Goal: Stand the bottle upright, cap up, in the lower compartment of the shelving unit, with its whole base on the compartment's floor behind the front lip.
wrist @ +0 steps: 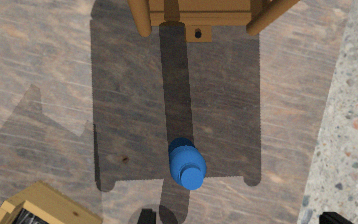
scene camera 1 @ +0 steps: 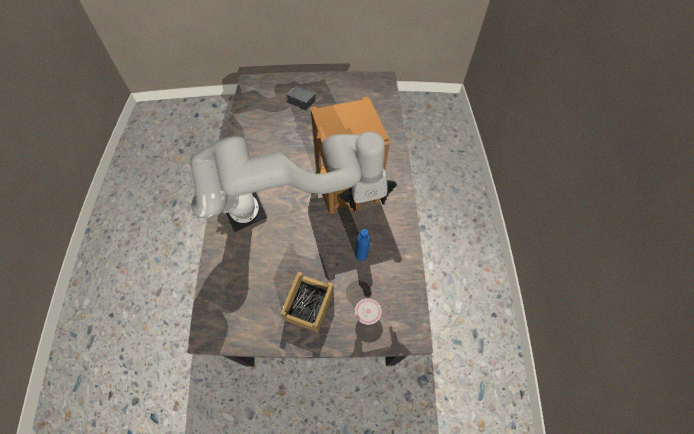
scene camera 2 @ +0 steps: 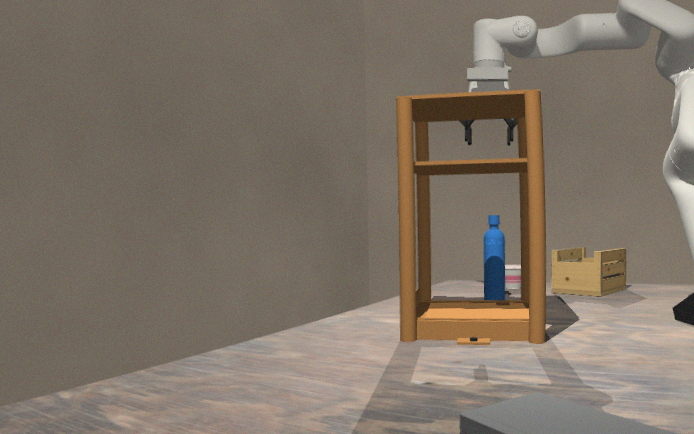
Path:
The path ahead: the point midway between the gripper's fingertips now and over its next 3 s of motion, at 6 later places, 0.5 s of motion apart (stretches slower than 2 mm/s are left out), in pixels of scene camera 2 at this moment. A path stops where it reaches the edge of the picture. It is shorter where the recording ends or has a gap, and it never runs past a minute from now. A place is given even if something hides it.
My gripper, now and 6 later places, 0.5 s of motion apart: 489,144; 491,154; 492,159; 492,160; 492,162; 492,162; 490,160

